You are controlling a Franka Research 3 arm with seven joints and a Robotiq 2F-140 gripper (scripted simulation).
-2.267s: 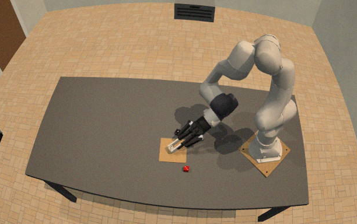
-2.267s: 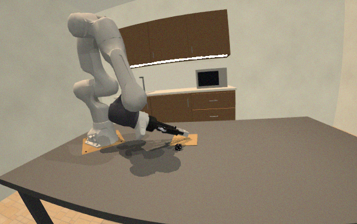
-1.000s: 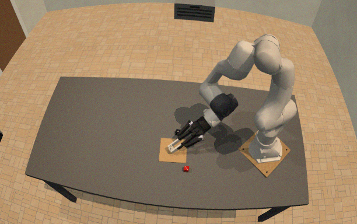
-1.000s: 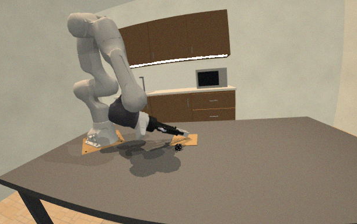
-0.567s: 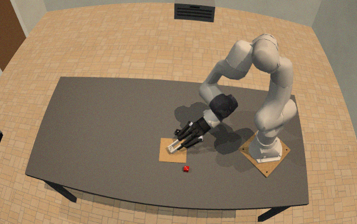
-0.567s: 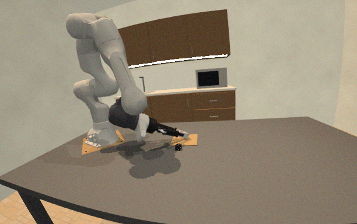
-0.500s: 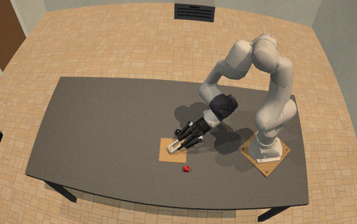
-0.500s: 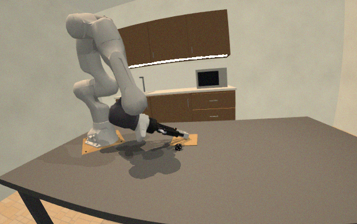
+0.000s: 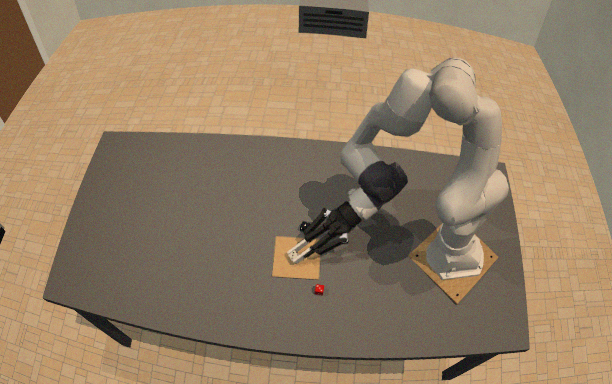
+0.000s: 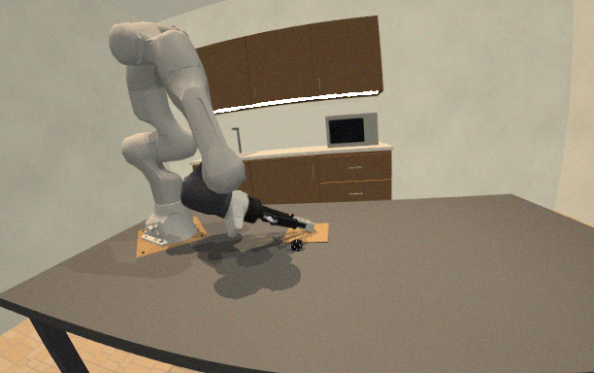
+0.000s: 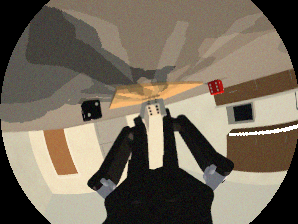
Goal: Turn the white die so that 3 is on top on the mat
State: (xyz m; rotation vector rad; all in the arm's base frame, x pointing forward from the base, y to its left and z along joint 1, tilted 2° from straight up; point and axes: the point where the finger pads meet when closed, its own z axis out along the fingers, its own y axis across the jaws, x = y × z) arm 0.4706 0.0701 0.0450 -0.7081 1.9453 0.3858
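Right now the white die is 2 cm ahead of my hand, 1 cm to the left of it and 1 cm below it. Also, from my hand: red die (11 cm to the left, 8 cm behind, 2 cm below); black die (10 cm to the right, 2 cm below); tan mat (3 cm below, 1 cm to the left, 1 cm ahead).
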